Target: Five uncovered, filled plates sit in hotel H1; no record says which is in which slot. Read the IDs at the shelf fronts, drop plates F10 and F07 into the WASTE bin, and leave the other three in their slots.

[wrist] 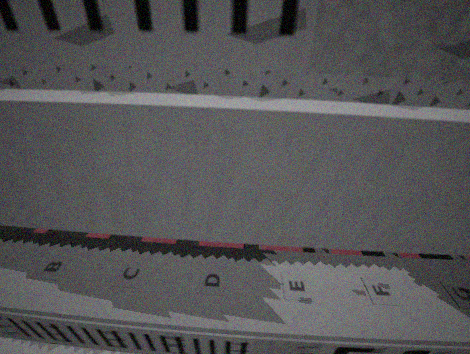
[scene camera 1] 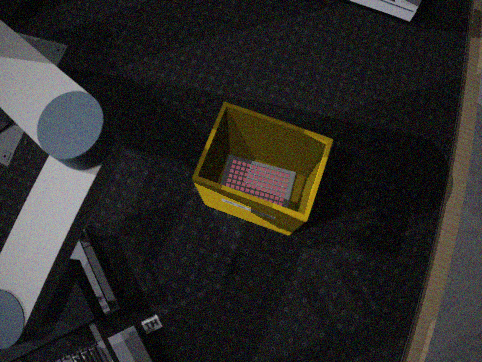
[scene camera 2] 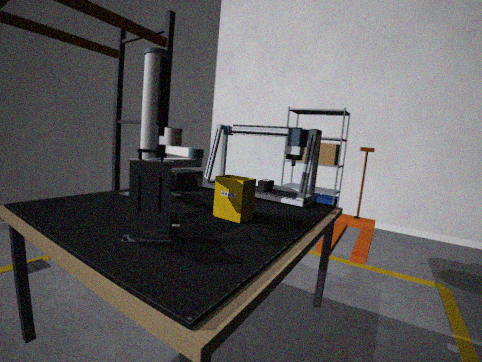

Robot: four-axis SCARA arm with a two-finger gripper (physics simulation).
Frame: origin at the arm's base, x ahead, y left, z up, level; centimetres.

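Seen in the pictures: gripper, fingertip midpoint: (wrist: 243, 150).
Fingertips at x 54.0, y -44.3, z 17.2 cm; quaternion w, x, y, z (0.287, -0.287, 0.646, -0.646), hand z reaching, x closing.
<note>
Offsets run from my fingertips to a thing's top centre. "pt": to the spot under its first point.
The yellow WASTE bin {dx +10.7, dy +41.7, dz +4.0 cm} (scene camera 1: 210, 195) (scene camera 2: 227, 200) stands open on the table; one plate with pink wells {dx +10.1, dy +42.2, dz -13.9 cm} (scene camera 1: 260, 182) lies on its floor, its ID not showing. Hotel H1 shows as a dark upright tower (scene camera 2: 150, 192), and its H1 label {pt dx +0.7, dy +12.5, dz -15.9 cm} (scene camera 1: 151, 324) lies on the table. In scene camera 1, one pale finger (scene camera 1: 96, 277) of my gripper shows beside the hotel's lower part; the gripper is open and empty, its other finger not clear. In the wrist view, a plate {dx -1.8, dy +1.5, dz +2.2 cm} (wrist: 215, 295) is very close, with row letters, a thin line of pink and a barcode strip. Its ID is cut off.
The white arm link (scene camera 1: 45, 215) passes left of the bin. The tall arm column (scene camera 2: 151, 100) stands behind the hotel. A gantry machine (scene camera 2: 260, 131) stands beyond the bin. The wooden table edge (scene camera 1: 440, 240) runs along the right in scene camera 1.
</note>
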